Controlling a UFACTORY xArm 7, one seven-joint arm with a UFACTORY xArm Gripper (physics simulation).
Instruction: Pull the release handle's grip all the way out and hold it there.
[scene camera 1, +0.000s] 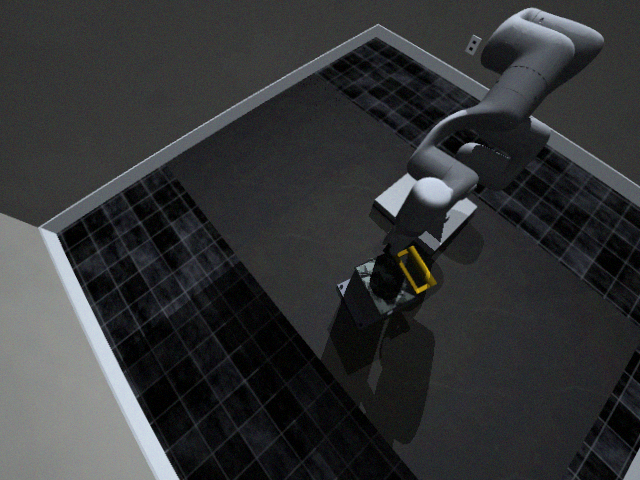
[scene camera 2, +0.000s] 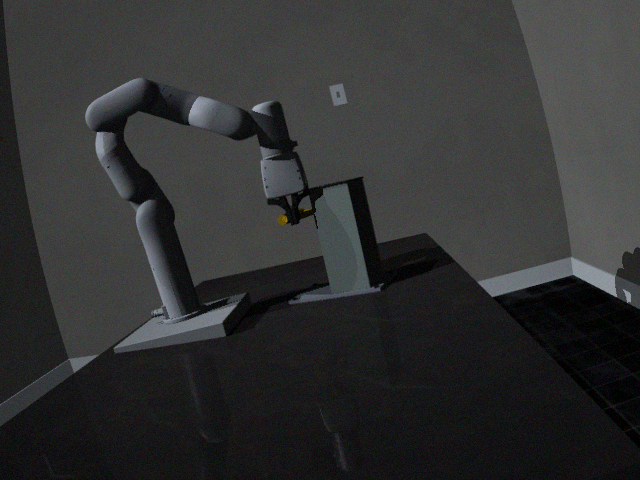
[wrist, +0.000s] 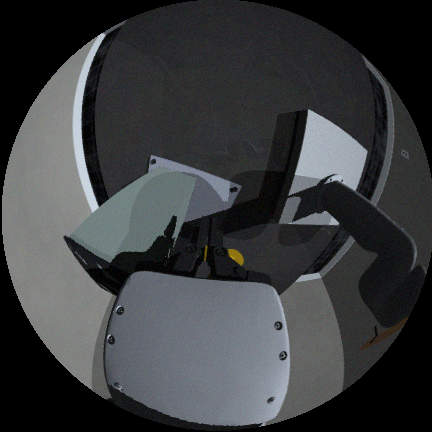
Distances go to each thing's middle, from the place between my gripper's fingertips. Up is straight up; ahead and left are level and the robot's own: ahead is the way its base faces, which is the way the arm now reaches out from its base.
I see the base plate (scene camera 2: 322, 291) 80 mm ahead of my hand, 50 mm to the left of it and 190 mm below it.
